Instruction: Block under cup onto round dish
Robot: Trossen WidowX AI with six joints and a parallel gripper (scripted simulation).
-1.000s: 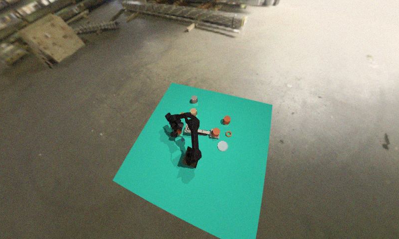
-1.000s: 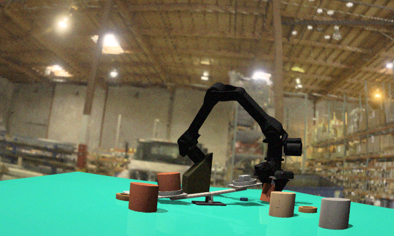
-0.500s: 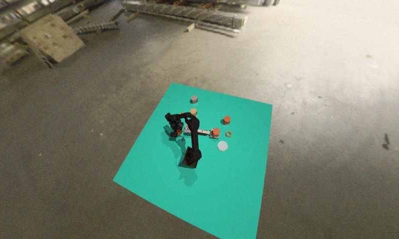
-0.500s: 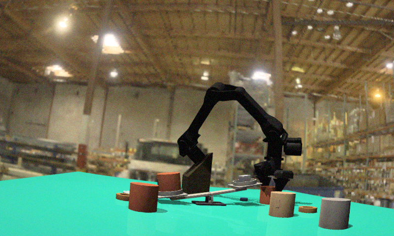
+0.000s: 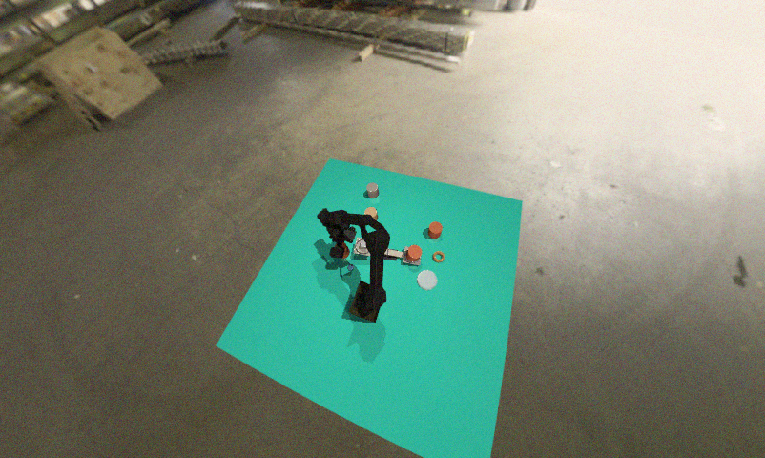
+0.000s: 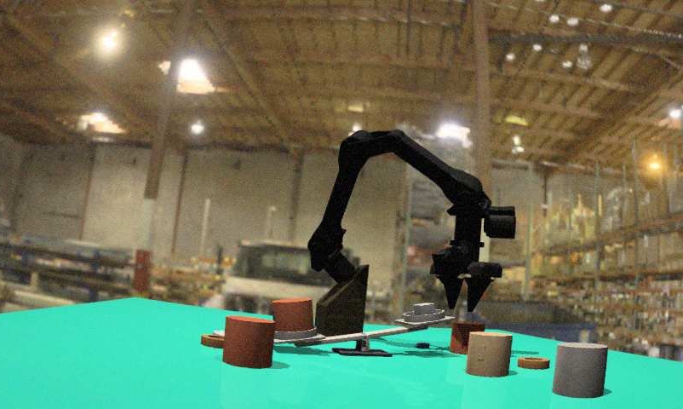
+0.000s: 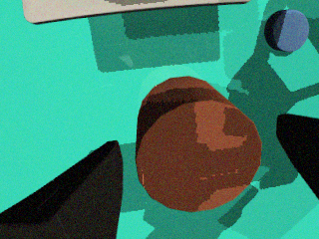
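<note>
My gripper tip is now 90 mm to the left of the grey block and 30 mm short of it. The rest, counted from my gripper tip: tan cylinder 250 mm ahead, 80 mm to the right, 50 mm below; small balance 220 mm to the right, 50 mm below, 40 mm ahead; small blue disc 90 mm below, 80 mm behind, 40 mm to the right.
</note>
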